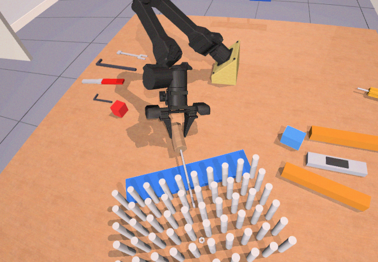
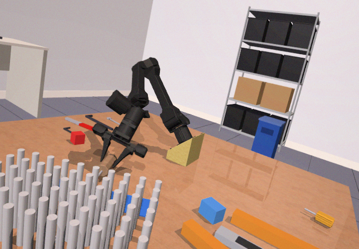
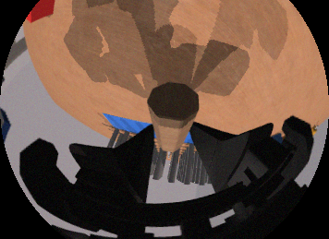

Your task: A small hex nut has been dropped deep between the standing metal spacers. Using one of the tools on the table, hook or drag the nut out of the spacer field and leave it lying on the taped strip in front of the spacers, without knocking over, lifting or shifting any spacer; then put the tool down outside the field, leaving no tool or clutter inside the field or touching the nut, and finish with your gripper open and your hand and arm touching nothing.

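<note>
Now: the blue taped strip 100 mm ahead of my gripper tip, 60 mm to the left of it and 40 mm below it. From my gripper tip the other things lie so: hex nut: 250 mm ahead, 150 mm to the left, 30 mm below; hook tool: 90 mm ahead, 60 mm to the left, 10 mm below; red cube: 70 mm behind, 260 mm to the right, 20 mm below.
</note>
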